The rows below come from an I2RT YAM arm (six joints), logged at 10 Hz.
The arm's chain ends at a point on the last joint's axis. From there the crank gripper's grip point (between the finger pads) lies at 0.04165 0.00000 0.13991 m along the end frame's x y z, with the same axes.
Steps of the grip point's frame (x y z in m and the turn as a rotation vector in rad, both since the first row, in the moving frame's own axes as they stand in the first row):
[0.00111, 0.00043, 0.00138, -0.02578, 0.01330, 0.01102]
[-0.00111, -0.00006, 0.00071, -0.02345, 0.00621, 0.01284]
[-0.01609, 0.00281, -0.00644, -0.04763, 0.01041, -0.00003]
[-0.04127, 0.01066, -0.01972, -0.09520, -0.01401, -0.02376]
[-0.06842, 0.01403, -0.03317, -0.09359, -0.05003, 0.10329]
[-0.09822, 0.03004, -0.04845, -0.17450, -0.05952, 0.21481]
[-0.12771, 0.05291, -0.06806, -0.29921, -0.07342, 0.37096]
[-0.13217, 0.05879, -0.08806, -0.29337, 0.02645, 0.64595]
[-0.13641, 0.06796, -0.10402, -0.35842, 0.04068, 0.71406]
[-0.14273, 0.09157, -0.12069, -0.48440, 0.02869, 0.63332]
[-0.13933, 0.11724, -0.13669, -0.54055, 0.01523, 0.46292]
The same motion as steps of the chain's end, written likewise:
[-0.00072, -0.00364, 0.00200, -0.02578, 0.01330, 0.01102]
[-0.00195, -0.00388, 0.00102, -0.02345, 0.00621, 0.01284]
[-0.01754, -0.00384, -0.00584, -0.04763, 0.01041, -0.00003]
[-0.03946, -0.00170, -0.01970, -0.09520, -0.01401, -0.02376]
[-0.06050, -0.00304, -0.03426, -0.09359, -0.05003, 0.10329]
[-0.08637, -0.00220, -0.04776, -0.17450, -0.05952, 0.21481]
[-0.10730, -0.00079, -0.06222, -0.29921, -0.07342, 0.37096]
[-0.11451, -0.00458, -0.07745, -0.29337, 0.02645, 0.64595]
[-0.11445, -0.00531, -0.08882, -0.35842, 0.04068, 0.71406]
[-0.11805, 0.00616, -0.09794, -0.48440, 0.02869, 0.63332]
[-0.12023, 0.02984, -0.11151, -0.54055, 0.01523, 0.46292]

